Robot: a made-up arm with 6 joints.
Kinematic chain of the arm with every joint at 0, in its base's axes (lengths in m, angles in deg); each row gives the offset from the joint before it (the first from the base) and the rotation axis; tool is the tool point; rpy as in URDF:
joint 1: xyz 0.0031 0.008 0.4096 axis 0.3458 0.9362 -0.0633
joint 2: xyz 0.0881 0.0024 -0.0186 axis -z
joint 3: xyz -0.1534 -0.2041 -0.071 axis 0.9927 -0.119 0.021
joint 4: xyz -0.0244 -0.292 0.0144 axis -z
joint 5: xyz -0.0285 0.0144 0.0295 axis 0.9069 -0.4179 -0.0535
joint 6: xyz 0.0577 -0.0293 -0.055 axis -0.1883 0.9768 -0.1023
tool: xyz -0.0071 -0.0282 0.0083 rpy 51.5 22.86 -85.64
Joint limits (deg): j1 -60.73..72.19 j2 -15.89..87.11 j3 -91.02..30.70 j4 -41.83..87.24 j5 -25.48..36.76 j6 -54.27..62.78
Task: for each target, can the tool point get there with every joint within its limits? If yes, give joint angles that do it. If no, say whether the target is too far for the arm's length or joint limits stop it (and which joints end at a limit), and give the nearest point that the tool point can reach.
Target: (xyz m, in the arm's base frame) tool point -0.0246 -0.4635 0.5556
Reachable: yes | joints -6.15 -6.55 -39.79 16.72 -1.52 35.25
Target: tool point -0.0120 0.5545 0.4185
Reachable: no: joint limits stop it (at a limit: joint 2, joint 3, joint 4, joint 5) | nearest point -0.2150 0.2362 0.4581 | short by 0.380 m
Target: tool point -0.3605 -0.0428 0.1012
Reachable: yes | joints -32.97 74.17 -1.46 1.44 0.69 13.99
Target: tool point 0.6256 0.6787 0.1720
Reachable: no: too far | nearest point 0.2207 0.0825 0.6237 | short by 0.851 m
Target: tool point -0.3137 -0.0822 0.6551
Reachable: yes | joints 13.60 56.96 -49.55 46.57 -3.11 51.22
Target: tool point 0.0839 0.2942 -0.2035
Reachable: no: joint limits stop it (at a limit: joint 2, joint 3, joint 4, joint 5, joint 6) | nearest point -0.0006 0.0556 -0.1009 | short by 0.273 m
